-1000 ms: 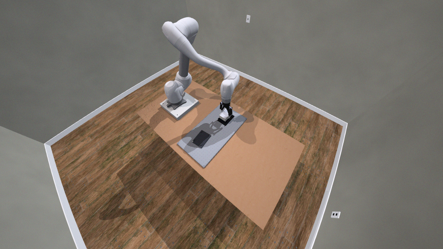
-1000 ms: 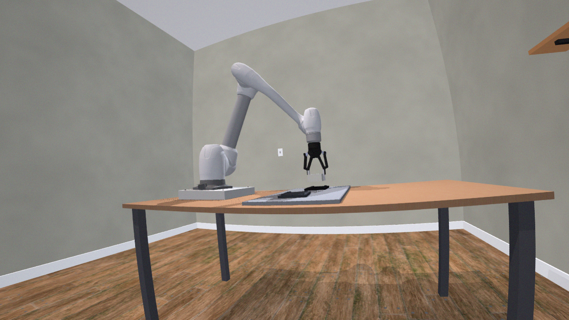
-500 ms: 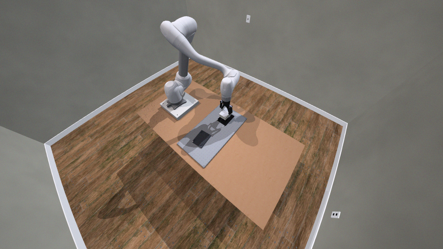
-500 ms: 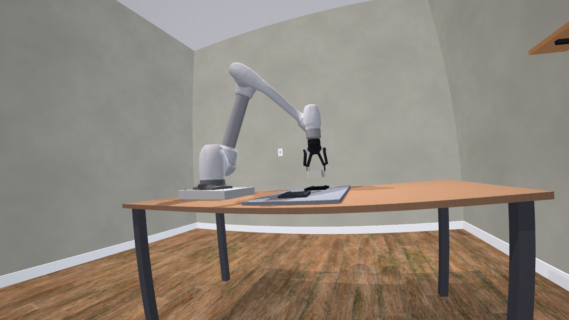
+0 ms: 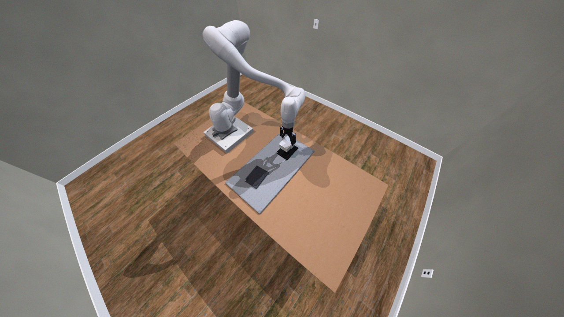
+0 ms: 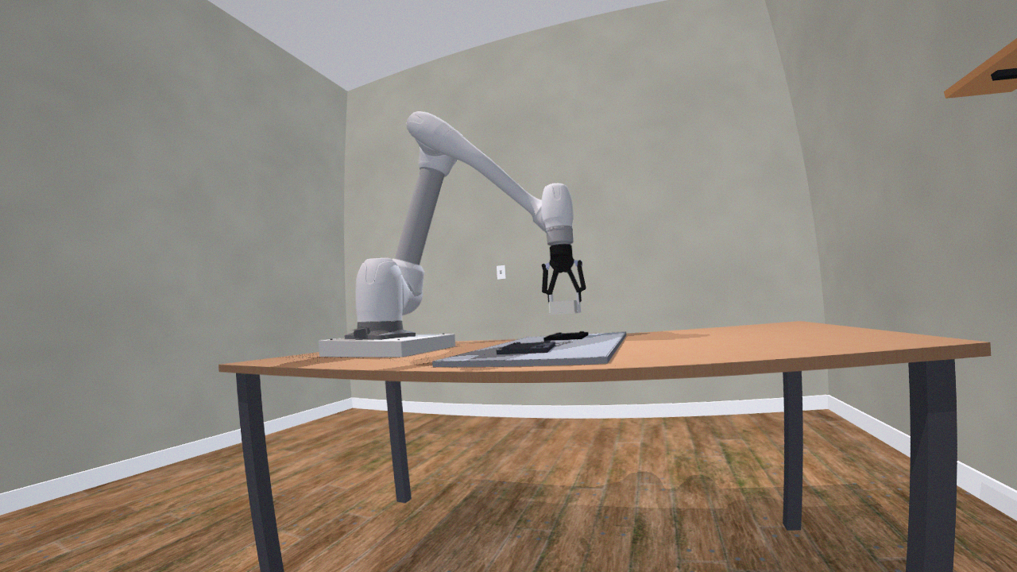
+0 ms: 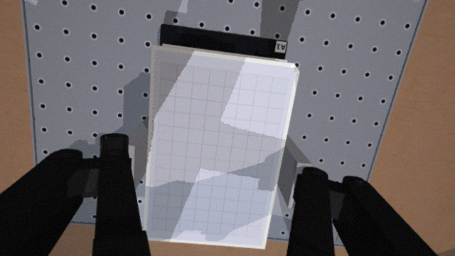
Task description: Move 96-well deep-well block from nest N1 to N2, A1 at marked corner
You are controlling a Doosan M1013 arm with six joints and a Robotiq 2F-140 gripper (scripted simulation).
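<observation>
Now: hand 100 mm above the white A1 label, 80 mm to the left of it and 40 mm past it. The rest, counted from my hand: white 96-well deep-well block: 10 mm below.
</observation>
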